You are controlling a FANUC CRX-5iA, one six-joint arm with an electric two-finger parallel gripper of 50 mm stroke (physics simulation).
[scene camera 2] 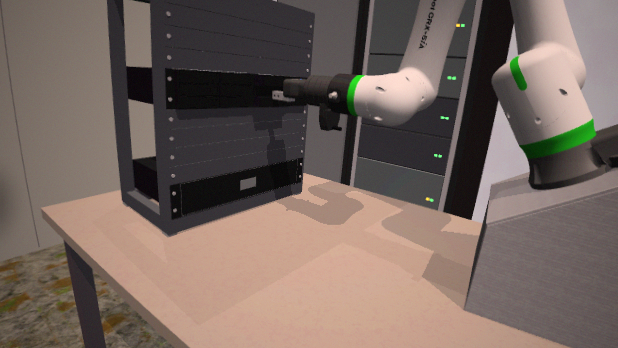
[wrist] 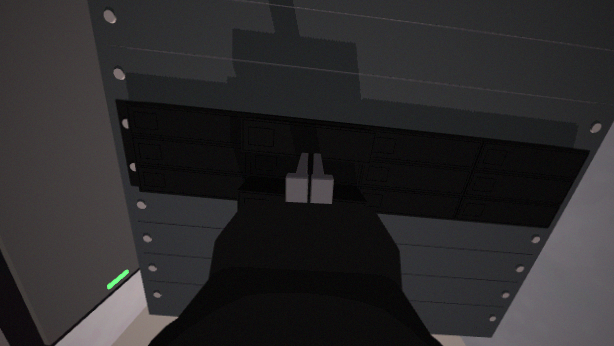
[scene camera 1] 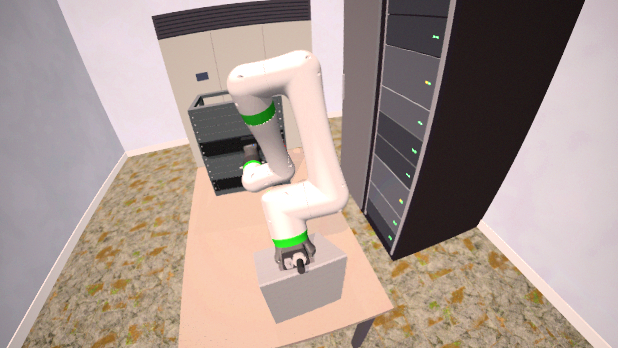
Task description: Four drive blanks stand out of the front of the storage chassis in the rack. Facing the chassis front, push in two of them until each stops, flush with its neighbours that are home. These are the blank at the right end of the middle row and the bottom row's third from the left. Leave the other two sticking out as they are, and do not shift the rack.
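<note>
The black storage chassis (scene camera 1: 216, 146) (scene camera 2: 215, 90) (wrist: 525, 192) sits in the rack (scene camera 2: 161, 125); the wrist view shows it upside down. My gripper (scene camera 2: 274, 95) (wrist: 310, 165) is shut and empty, its tips close before the third column from the left, by the bottom row's third blank (wrist: 261, 136). That blank looks slightly proud; contact cannot be told. The middle row's right-end blank (wrist: 150, 151) looks level with its column neighbours. The top row's third blank (wrist: 257, 201) stands well out, partly hidden behind the gripper. The fourth blank named as sticking out cannot be made out in the dark.
The rack stands on the wooden table (scene camera 1: 215, 280) (scene camera 2: 200, 280). A black unit with a pale label (scene camera 2: 210, 195) is low in the rack. A tall server cabinet (scene camera 1: 410, 120) (scene camera 2: 400, 135) stands right of the table. The arm's base is on a grey block (scene camera 1: 305, 290) (scene camera 2: 550, 250).
</note>
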